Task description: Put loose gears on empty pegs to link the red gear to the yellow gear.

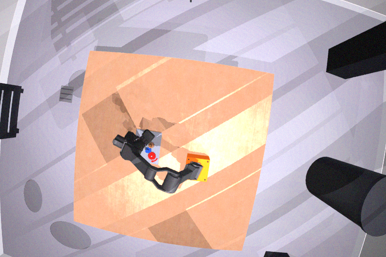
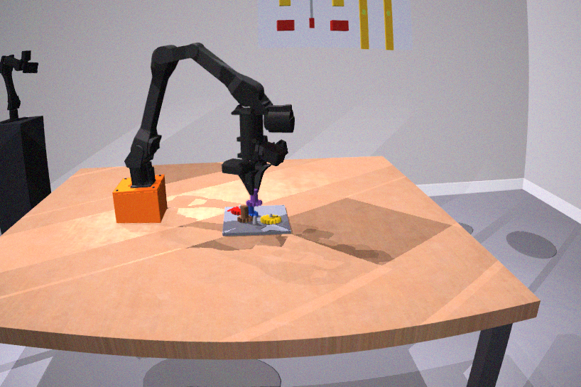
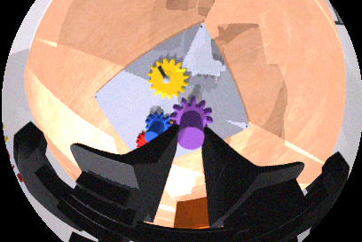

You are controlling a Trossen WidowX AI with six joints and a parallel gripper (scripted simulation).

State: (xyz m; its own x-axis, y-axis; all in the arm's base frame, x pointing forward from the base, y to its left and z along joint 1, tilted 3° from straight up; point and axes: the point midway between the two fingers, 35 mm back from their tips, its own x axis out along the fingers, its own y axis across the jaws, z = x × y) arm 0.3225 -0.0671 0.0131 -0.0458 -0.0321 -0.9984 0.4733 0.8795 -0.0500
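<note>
Right now my gripper tip is 10 mm above the purple gear. Round my gripper tip: brown gear 60 mm below, 30 mm behind, 20 mm to the left; yellow gear 70 mm below, 40 mm ahead, 20 mm to the left; blue gear 60 mm to the left, 60 mm below, 20 mm behind.
</note>
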